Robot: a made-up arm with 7 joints. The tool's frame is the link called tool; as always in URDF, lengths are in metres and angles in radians. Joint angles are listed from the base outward.
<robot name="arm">
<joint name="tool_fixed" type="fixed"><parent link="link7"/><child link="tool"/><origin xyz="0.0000 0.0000 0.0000" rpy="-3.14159 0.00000 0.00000"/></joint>
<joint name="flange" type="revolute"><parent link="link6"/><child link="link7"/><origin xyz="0.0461 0.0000 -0.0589"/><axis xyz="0 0.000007 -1"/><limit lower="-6.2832" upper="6.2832"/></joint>
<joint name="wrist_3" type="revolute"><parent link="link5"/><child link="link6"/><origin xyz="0.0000 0.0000 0.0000"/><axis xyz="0 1 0.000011"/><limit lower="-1.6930" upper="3.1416"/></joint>
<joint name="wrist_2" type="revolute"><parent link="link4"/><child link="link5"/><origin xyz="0.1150 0.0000 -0.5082"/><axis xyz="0 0.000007 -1"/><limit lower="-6.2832" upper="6.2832"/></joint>
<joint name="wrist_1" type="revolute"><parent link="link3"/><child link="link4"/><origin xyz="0.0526 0.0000 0.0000"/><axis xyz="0 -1 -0.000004"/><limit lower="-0.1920" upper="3.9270"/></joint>
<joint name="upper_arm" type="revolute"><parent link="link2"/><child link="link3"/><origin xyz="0.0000 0.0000 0.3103"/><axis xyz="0 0 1"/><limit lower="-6.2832" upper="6.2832"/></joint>
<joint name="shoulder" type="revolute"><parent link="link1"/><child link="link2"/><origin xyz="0.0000 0.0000 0.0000"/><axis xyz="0 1 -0.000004"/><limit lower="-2.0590" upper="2.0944"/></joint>
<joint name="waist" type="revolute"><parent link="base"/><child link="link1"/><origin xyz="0.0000 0.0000 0.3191"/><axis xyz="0 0 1"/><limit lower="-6.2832" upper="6.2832"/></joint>
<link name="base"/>
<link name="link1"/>
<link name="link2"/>
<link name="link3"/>
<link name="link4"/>
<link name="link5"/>
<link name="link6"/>
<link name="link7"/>
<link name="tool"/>
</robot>
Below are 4 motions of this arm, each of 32 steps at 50 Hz.
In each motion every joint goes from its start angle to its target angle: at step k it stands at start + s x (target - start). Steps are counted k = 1, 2, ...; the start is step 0. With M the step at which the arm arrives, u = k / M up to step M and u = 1 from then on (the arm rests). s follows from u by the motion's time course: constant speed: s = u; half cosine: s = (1 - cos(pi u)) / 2; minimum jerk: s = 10 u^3 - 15 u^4 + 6 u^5.
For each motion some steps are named. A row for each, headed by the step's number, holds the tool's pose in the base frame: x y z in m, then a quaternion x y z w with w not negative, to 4 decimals.
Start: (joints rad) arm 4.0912 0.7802 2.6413 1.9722 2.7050 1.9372 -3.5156
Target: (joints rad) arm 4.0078 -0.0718 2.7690 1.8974 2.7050 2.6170 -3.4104
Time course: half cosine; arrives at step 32
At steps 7, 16, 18, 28, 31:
7: 0.0975 -0.1907 1.1155 -0.6125 -0.1930 0.7617 0.0860
16: 0.2375 0.0352 1.0880 0.6375 0.1006 -0.7635 0.0225
18: 0.2734 0.0877 1.0661 0.6392 0.0817 -0.7629 0.0521
28: 0.3995 0.2580 0.9369 0.6300 0.0292 -0.7582 0.1654
31: 0.4107 0.2721 0.9206 0.6278 0.0257 -0.7577 0.1764

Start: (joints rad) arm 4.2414 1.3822 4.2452 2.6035 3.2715 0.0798 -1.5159
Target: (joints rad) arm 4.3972 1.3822 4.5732 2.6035 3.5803 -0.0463 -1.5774
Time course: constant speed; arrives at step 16
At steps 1, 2, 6, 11, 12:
1: -0.5864 -0.6032 0.5901 0.2152 -0.5194 0.2209 0.7969
2: -0.5833 -0.6083 0.5841 0.2058 -0.5260 0.2348 0.7911
6: -0.5692 -0.6293 0.5593 0.1683 -0.5529 0.2879 0.7636
11: -0.5472 -0.6572 0.5268 0.1217 -0.5876 0.3483 0.7202
12: -0.5422 -0.6629 0.5201 0.1125 -0.5946 0.3596 0.7103

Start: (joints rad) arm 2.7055 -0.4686 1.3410 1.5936 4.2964 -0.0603 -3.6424
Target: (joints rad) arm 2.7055 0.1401 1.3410 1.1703 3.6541 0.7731 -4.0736
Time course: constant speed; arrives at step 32
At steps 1, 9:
1: -0.1765 -0.5917 0.7314 0.2559 -0.6275 0.3943 0.6207
9: -0.2708 -0.5614 0.6876 0.2318 -0.6259 0.3050 0.6793

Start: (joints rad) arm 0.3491 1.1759 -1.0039 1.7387 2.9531 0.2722 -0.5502
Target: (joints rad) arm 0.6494 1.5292 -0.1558 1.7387 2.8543 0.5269 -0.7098
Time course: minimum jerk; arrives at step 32
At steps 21, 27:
21: 0.5942 0.1385 -0.1869 -0.6757 0.6361 -0.1692 0.3318
27: 0.5013 0.2331 -0.2521 -0.7054 0.6166 -0.0750 0.3414

